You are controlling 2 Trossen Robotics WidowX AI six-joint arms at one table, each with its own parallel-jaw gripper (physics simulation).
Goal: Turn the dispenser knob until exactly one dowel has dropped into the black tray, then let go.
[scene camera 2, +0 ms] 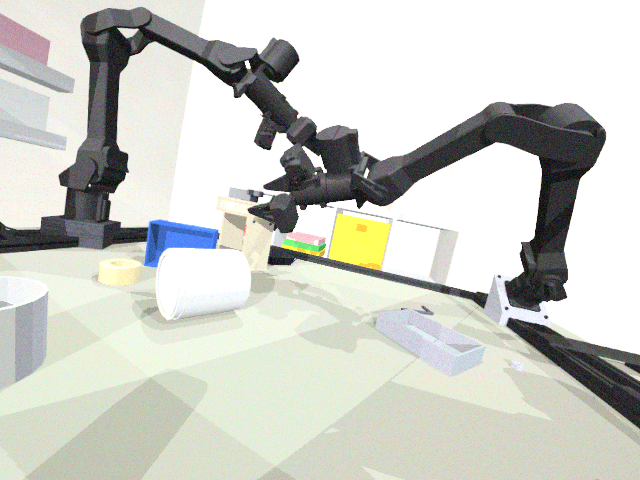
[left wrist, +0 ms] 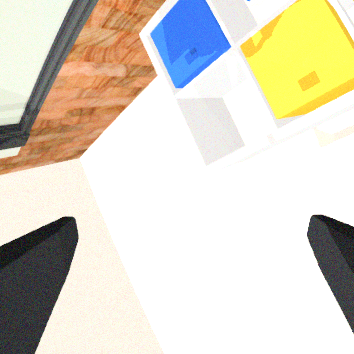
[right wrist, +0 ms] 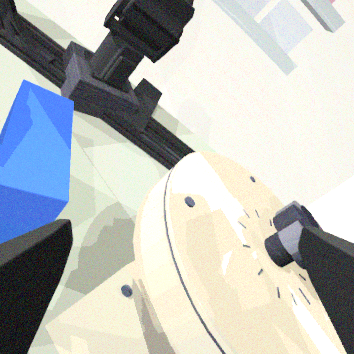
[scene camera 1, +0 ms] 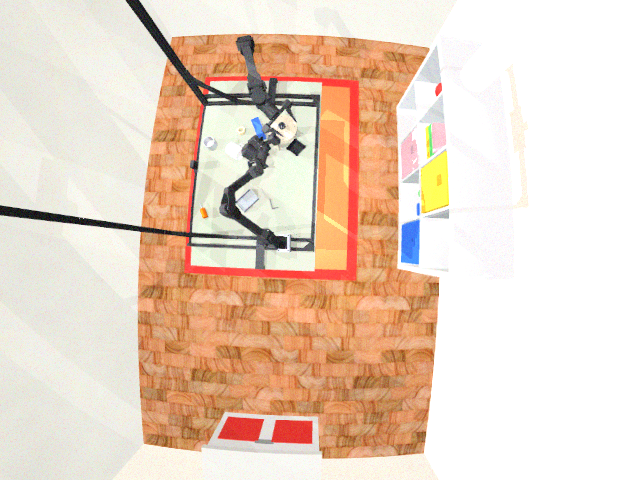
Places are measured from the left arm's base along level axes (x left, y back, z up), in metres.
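Pixels of known places: left gripper, between the fingertips: point(scene camera 2: 312, 149) point(left wrist: 193, 226) point(scene camera 1: 289, 129); right gripper, between the fingertips: point(scene camera 2: 256, 198) point(right wrist: 188, 234) point(scene camera 1: 267, 133); left arm's base, origin of its link: point(scene camera 2: 85, 219) point(right wrist: 105, 72); right arm's base, origin of its link: point(scene camera 2: 521, 296) point(scene camera 1: 283, 243).
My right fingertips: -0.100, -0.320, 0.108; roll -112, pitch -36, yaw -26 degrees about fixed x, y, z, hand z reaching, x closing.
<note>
Ahead of a thing's pixels: the offset from my right fingertips to its middle, as dx, dy, dz.
The beige dispenser @(+0.085, -0.009, -0.025) point(scene camera 1: 292, 121) point(scene camera 2: 258, 246) point(right wrist: 215, 280) stands upright, its round face marked with short ticks around the dark knob @(+0.085, -0.009, -0.009) point(scene camera 1: 282, 125) point(right wrist: 285, 245). The black tray @(+0.112, -0.094, -0.143) point(scene camera 1: 296, 147) point(scene camera 2: 280, 256) lies beside it; no dowel can be made out in it. My right gripper point(scene camera 2: 257, 198) point(right wrist: 188, 234) is open at the dispenser. In the right wrist view the right-hand finger overlaps the knob's edge; contact is unclear. My left gripper point(scene camera 2: 311, 139) point(left wrist: 193, 226) is open, above the right one in scene camera 2, and faces the wall and shelves.
A blue bin @(-0.018, +0.121, -0.115) point(scene camera 1: 257, 127) point(scene camera 2: 180, 242) point(right wrist: 40, 150) stands beside the dispenser. A white cup @(-0.196, +0.080, -0.121) point(scene camera 1: 233, 150) point(scene camera 2: 206, 281) lies on its side near a yellow ring @(-0.112, +0.192, -0.142) point(scene camera 1: 241, 130) point(scene camera 2: 118, 272). A grey box @(-0.303, -0.213, -0.143) point(scene camera 1: 247, 200) point(scene camera 2: 413, 335) lies near the right arm. Both arms crowd together over the dispenser.
</note>
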